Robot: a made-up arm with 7 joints. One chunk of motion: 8 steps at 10 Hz.
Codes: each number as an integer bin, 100 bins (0 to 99) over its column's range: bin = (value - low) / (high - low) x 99, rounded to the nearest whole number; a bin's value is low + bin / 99 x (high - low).
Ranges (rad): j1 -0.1..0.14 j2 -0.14..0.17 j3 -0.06..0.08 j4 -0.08..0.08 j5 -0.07..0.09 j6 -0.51..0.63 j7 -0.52..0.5
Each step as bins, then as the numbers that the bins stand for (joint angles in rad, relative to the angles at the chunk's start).
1 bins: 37 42 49 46 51 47 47
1 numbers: -0.0103 -0.0085 0.0093 -0.0057 0.0124 0.0312 -0.0358
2 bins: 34 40 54 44 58 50 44
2 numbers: -0.0176 -0.0147 0.0164 -0.0089 0.0237 0.0658 -0.0667
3 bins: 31 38 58 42 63 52 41
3 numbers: -0.0248 -0.0210 0.0220 -0.0121 0.0318 0.0888 -0.0976
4 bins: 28 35 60 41 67 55 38
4 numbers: -0.0321 -0.0304 0.0248 -0.0137 0.0383 0.1233 -0.1285
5 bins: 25 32 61 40 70 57 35
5 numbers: -0.0394 -0.0398 0.0263 -0.0154 0.0431 0.1464 -0.1594
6 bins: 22 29 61 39 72 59 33
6 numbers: -0.0467 -0.0492 0.0263 -0.0170 0.0464 0.1694 -0.1800
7 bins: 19 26 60 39 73 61 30
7 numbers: -0.0539 -0.0586 0.0248 -0.0170 0.0480 0.1924 -0.2109
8 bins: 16 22 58 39 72 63 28
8 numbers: -0.0612 -0.0711 0.0220 -0.0170 0.0464 0.2155 -0.2315
